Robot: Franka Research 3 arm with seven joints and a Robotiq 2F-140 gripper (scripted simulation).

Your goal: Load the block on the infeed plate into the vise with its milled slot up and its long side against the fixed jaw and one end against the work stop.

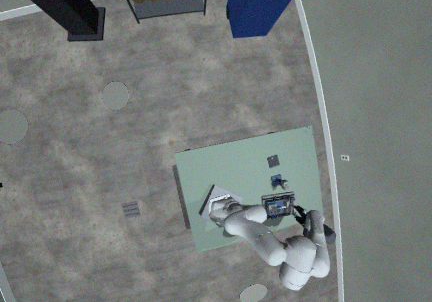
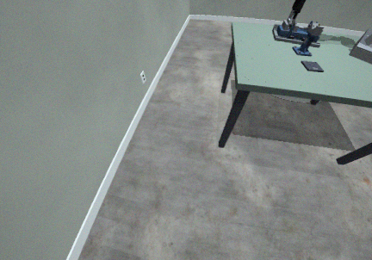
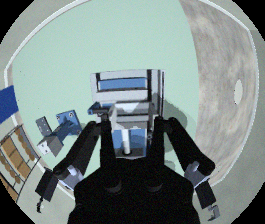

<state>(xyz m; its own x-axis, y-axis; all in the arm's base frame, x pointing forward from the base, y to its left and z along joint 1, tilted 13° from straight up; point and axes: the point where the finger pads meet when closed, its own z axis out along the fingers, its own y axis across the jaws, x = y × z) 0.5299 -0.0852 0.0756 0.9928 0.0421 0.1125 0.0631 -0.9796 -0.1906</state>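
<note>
Right now the part is 2 cm below my hand. The rest, counted from my hand: vise (8 cm below, 7 cm behind, 2 cm to the left).
</note>
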